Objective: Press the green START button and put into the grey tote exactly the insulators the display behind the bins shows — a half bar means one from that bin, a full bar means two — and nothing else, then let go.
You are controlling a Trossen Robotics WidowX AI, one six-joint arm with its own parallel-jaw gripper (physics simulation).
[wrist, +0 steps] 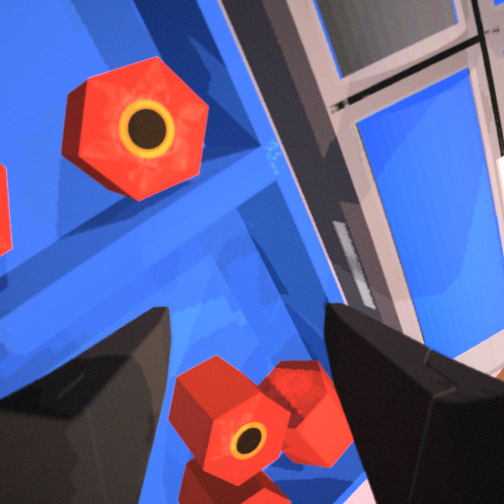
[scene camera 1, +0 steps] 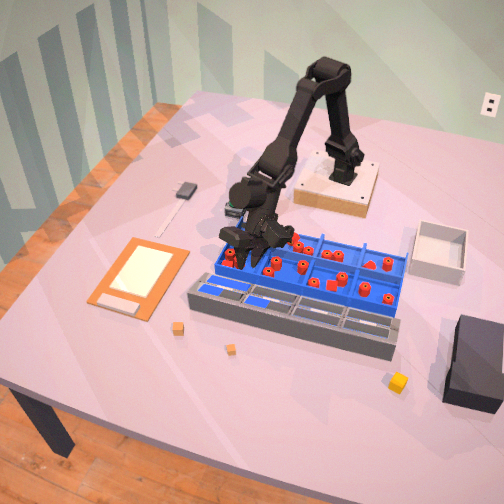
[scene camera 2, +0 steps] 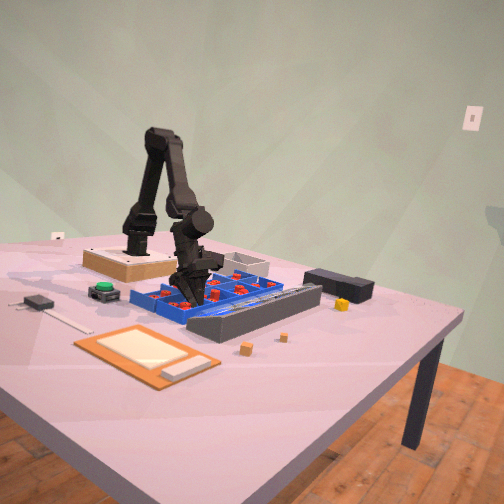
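Observation:
My gripper (scene camera 1: 252,252) hangs open over the left end of the blue bin tray (scene camera 1: 312,271), low above its compartments; it also shows in the second scene view (scene camera 2: 188,292). In the wrist view my two dark fingers straddle a cluster of red hexagonal insulators (wrist: 250,425), without touching them; another red insulator (wrist: 135,125) lies one compartment away. The display bar (scene camera 1: 292,308) lies along the tray's near side, with a full blue cell (wrist: 440,190) beside my fingers. The grey tote (scene camera 1: 439,251) stands right of the tray. The green START button (scene camera 2: 103,291) sits left of the bins.
An orange clipboard (scene camera 1: 139,277) lies left of the tray. A dark box (scene camera 1: 476,362) stands at the right. Small orange cubes (scene camera 1: 230,349) and a yellow cube (scene camera 1: 399,382) lie in front of the display. The arm's base plinth (scene camera 1: 337,184) is behind the bins.

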